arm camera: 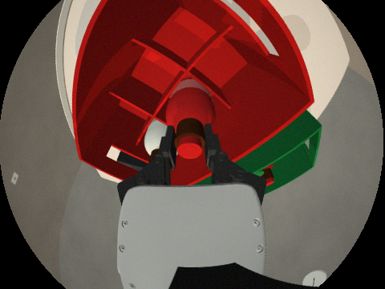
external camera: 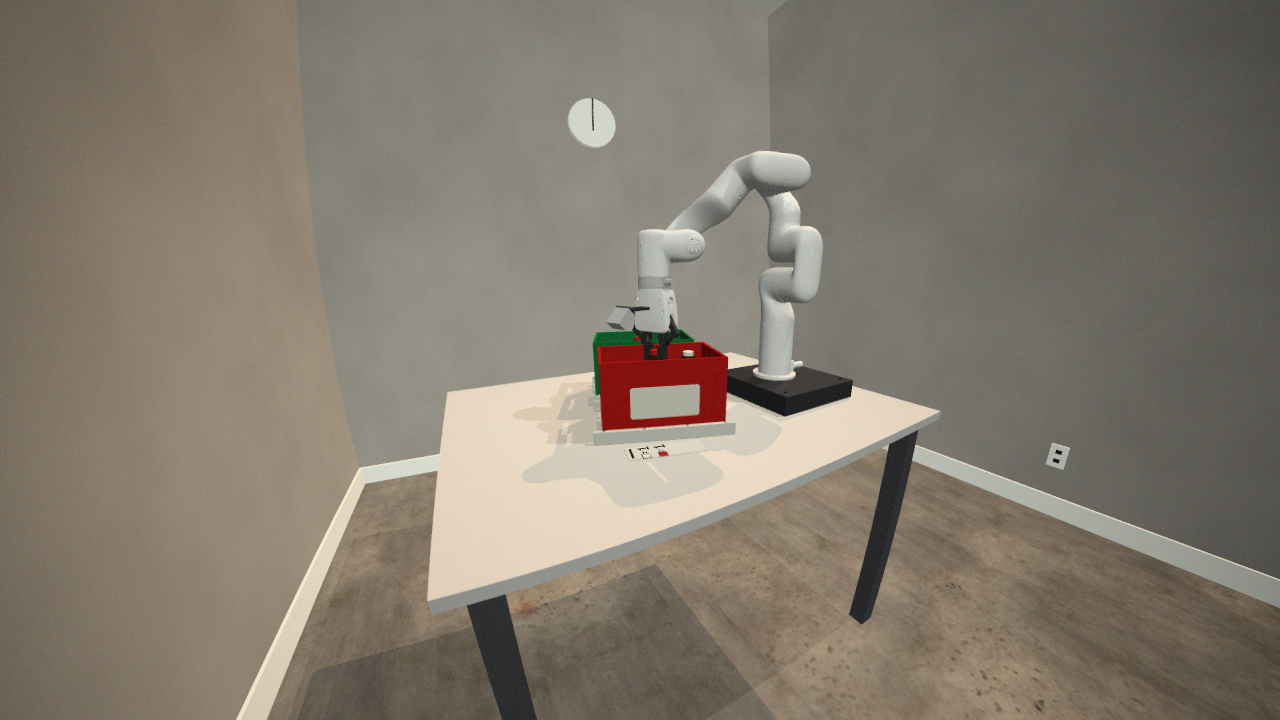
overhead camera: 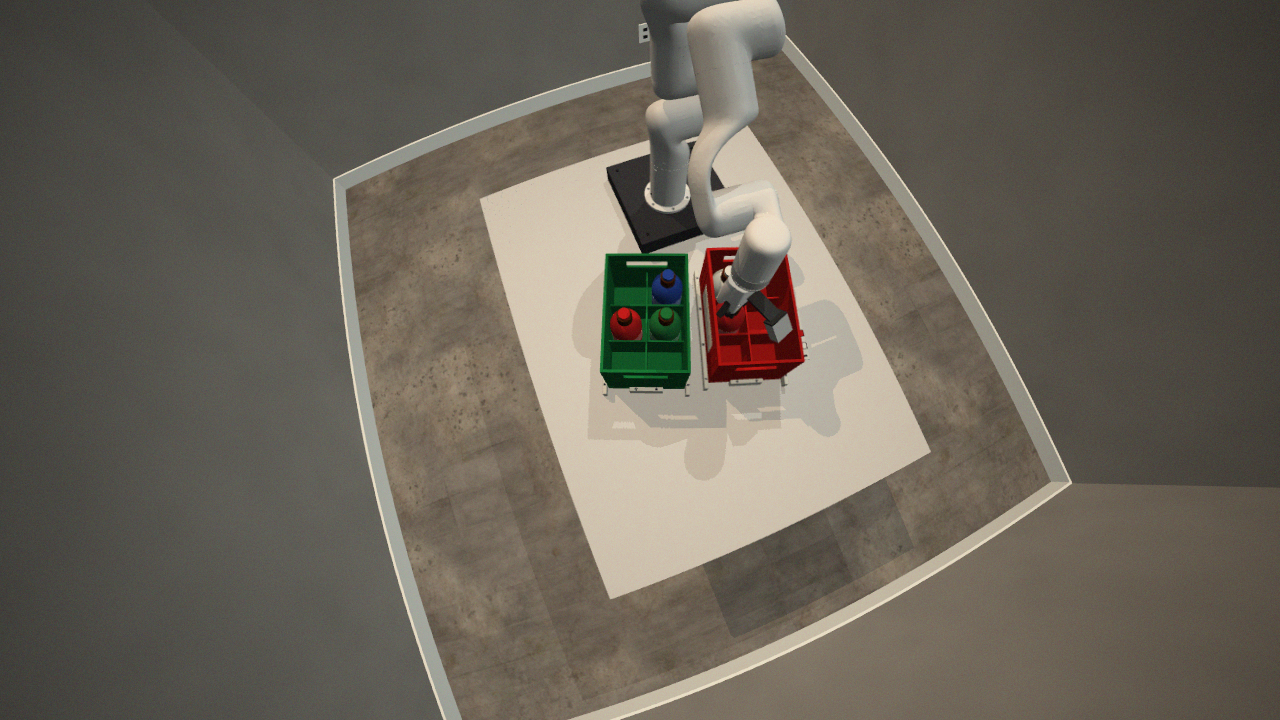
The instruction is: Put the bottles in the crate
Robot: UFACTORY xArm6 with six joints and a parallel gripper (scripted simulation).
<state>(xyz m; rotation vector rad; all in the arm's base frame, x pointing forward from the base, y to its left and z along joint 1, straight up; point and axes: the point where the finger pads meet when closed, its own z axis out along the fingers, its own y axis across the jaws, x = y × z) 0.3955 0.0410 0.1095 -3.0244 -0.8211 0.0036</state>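
The red crate is 80 mm below my hand, 40 mm to the left of it and 10 mm ahead of it. Also, from my hand: green bottle 150 mm to the right, 80 mm below, 20 mm behind; white bottle 80 mm below, 80 mm behind, 20 mm to the left; blue bottle 120 mm to the right, 100 mm behind, 80 mm below.
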